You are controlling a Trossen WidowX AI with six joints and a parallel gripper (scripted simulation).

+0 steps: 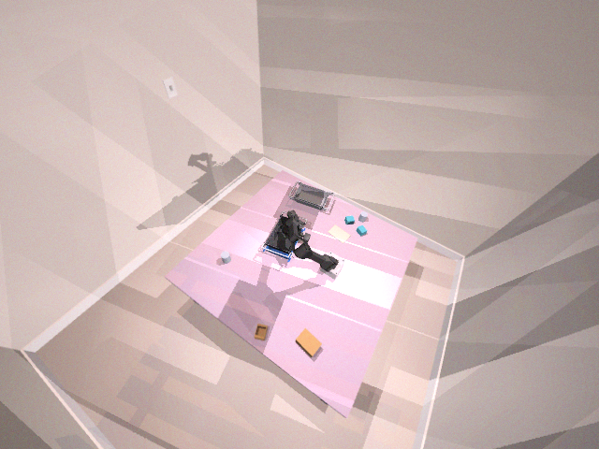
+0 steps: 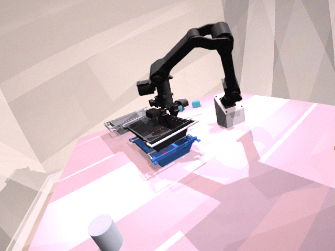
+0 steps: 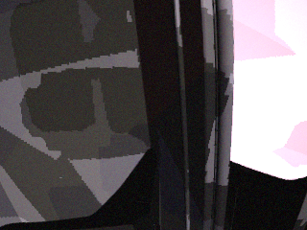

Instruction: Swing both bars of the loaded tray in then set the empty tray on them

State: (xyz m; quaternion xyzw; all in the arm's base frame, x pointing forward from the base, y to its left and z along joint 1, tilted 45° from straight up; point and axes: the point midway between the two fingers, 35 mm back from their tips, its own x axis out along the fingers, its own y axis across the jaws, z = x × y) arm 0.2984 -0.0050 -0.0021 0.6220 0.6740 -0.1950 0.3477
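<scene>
Right now the black tray is 70 mm ahead of my gripper tip, 30 mm above it and 20 mm to the left of it. The rest, counted from my gripper tip: flat card 300 mm to the right, 200 mm behind, 80 mm below.
</scene>
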